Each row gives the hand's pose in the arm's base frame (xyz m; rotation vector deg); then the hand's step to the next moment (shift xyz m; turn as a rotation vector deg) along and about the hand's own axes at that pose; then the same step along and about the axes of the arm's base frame.
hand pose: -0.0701 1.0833 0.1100 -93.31 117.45 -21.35
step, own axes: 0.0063 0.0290 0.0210 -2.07 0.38 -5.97
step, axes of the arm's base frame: -0.0139 0.0030 -0.0334 -3.15 1.56 5.26
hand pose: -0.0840 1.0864 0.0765 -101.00 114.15 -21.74
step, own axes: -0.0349 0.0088 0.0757 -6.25 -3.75 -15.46
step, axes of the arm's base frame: 0.0332 0.0424 -0.0642 -4.01 4.24 16.07
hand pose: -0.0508 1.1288 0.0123 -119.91 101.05 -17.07
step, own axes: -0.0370 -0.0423 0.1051 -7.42 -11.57 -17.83
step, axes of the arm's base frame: 0.0732 0.0582 -0.0739 1.83 6.07 21.60
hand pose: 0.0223 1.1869 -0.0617 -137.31 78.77 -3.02
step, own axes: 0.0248 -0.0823 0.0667 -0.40 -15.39 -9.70
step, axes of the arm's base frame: 0.0953 0.0365 -0.0378 10.40 4.36 14.28
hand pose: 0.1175 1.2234 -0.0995 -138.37 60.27 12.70
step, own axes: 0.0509 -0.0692 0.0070 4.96 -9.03 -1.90
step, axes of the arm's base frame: 0.0854 0.0110 0.0028 9.86 1.11 3.36
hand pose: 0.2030 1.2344 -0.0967 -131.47 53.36 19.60
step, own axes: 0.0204 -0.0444 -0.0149 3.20 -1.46 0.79
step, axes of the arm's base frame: 0.0456 0.0040 0.0226 3.31 -0.40 -1.38
